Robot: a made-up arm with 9 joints.
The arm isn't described. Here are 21 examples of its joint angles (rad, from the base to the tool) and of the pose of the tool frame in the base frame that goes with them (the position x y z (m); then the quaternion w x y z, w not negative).
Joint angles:
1: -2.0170 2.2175 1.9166 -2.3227 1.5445 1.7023 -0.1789 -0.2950 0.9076
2: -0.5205 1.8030 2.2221 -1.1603 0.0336 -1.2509 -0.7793 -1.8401 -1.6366
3: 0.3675 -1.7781 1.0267 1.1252 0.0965 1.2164 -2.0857 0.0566 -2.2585
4: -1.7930 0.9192 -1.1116 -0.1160 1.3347 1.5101 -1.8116 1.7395 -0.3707
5: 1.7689 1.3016 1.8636 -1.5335 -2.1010 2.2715 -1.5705 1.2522 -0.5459
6: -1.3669 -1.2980 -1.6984 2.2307 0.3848 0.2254 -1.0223 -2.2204 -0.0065
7: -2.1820 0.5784 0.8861 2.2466 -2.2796 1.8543 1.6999 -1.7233 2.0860
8: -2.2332 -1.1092 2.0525 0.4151 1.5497 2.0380 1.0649 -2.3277 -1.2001
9: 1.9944 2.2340 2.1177 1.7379 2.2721 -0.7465 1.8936 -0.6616 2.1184
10: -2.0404 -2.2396 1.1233 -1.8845 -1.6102 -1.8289 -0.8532 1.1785 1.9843
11: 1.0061 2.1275 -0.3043 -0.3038 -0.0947 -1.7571 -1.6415 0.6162 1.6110
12: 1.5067 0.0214 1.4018 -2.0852 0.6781 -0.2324 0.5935 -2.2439 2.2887
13: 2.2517 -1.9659 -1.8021 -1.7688 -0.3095 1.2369 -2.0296 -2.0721 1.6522
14: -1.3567 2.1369 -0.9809 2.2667 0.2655 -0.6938 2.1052 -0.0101 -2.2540
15: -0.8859 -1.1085 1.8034 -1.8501 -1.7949 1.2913 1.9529 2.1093 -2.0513
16: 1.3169 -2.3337 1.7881 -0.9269 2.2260 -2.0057 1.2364 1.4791 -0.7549
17: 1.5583 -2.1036 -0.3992 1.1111 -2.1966 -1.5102 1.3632 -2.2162 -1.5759
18: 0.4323 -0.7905 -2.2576 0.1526 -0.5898 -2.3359 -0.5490 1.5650 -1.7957
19: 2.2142 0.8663 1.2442 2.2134 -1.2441 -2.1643 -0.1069 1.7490 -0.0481
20: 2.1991 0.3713 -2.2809 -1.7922 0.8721 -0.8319 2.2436 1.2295 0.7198
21: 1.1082 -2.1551 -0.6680 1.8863 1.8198 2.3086 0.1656 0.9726 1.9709
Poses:
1: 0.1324 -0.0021 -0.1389 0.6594 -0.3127 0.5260 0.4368
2: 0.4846 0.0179 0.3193 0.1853 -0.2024 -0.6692 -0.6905
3: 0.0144 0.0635 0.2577 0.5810 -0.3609 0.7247 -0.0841
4: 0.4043 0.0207 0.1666 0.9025 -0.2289 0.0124 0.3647
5: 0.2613 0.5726 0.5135 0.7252 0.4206 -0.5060 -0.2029
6: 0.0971 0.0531 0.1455 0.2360 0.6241 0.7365 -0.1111
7: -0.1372 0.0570 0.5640 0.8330 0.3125 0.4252 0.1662
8: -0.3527 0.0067 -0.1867 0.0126 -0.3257 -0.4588 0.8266
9: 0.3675 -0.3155 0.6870 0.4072 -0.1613 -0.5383 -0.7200
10: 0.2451 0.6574 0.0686 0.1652 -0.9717 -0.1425 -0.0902
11: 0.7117 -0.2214 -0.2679 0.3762 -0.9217 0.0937 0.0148
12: 0.1612 -0.1018 0.0044 0.4239 0.9023 0.0120 -0.0774
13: -0.6001 0.0970 0.2782 0.2714 -0.0628 -0.8704 -0.4061
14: 0.1060 0.0352 0.5069 0.8135 0.0007 -0.5215 -0.2573
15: -0.3474 0.4036 0.4867 0.1805 -0.4808 -0.7905 -0.3338
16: 0.0637 -0.4047 0.1062 0.0139 -0.5683 0.7389 -0.3619
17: -0.3335 -0.1452 -0.6690 0.4926 -0.0571 0.3716 0.7849
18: 0.4177 0.0322 -0.3901 0.0507 0.9043 0.4105 0.1059
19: -0.3680 0.3496 0.2737 0.6845 0.4781 -0.1824 0.5192
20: 0.0682 0.0015 0.1995 0.1001 -0.7378 0.5108 0.4298
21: 0.0652 -0.3744 -0.0388 0.0562 -0.8502 -0.3973 -0.3410
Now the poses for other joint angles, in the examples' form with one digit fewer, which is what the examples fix.
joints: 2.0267 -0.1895 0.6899 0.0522 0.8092 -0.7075 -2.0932 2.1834 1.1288
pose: -0.286 0.155 0.376 0.650 0.478 -0.544 0.230
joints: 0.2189 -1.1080 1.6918 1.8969 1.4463 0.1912 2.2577 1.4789 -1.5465
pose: -0.173 0.094 0.154 0.236 0.293 -0.002 -0.926
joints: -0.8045 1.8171 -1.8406 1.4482 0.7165 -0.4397 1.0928 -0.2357 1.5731
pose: 0.346 0.050 0.522 0.549 -0.698 -0.384 -0.253
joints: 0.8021 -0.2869 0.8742 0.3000 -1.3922 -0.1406 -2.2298 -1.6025 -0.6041
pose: -0.496 -0.151 0.090 0.193 0.886 -0.378 -0.188
